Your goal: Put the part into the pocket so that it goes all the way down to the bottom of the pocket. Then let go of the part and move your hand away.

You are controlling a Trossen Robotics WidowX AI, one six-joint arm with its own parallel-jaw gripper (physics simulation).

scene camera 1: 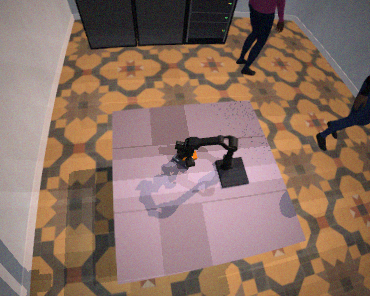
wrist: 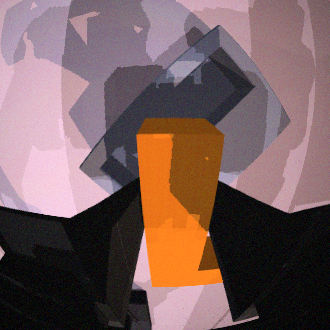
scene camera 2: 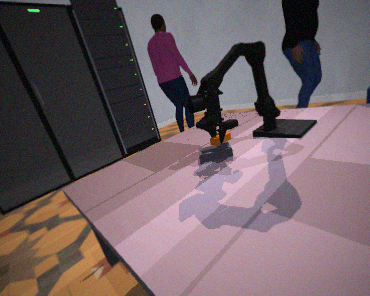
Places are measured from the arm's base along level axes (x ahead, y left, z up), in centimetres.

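Pixels of known places: gripper, fingertip midpoint: (scene camera 1: 186, 158) (wrist: 173, 182) (scene camera 2: 218, 142); arm's base, origin of the base link: (scene camera 1: 226, 165) (scene camera 2: 269, 127).
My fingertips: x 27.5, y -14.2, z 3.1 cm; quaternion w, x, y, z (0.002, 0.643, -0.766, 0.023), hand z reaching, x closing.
For each thing: its middle in the pictures, then the offset to it from my fingertips. Level surfaces: height alone.
- orange part, body centre: (wrist: 200, 221) (scene camera 2: 218, 138) dx -2.2, dy -1.1, dz +1.3 cm
- dark grey block with the pocket, body centre: (wrist: 188, 135) (scene camera 2: 215, 152) (scene camera 1: 183, 159) dx +1.7, dy -1.7, dz -3.7 cm
- pinkish table top, its level: dz -5.5 cm
The orange part (scene camera 1: 190, 156) (scene camera 2: 221, 139) (wrist: 167, 250) is held between the two black fingers of my gripper (scene camera 1: 187, 155) (scene camera 2: 220, 136) (wrist: 173, 182), which is shut on it. The dark grey block with the pocket (scene camera 1: 178, 161) (scene camera 2: 216, 154) (wrist: 250, 120) stands on the table below. In the wrist view the block and its long pocket lie diagonally, from lower left to upper right, and the part's far end overlaps the pocket's lower edge. In scene view 2 the part shows above the block, not down inside it. The part hides some of the pocket; whether they touch cannot be told.
The pinkish table top (scene camera 1: 240, 220) (scene camera 2: 165, 255) carries the arm's black base plate (scene camera 1: 232, 173) (scene camera 2: 286, 128) beside the block. Shadows of the arm fall across the table and block. Dark cabinets (scene camera 1: 161, 22) (scene camera 2: 45, 100) and two people stand beyond the table.
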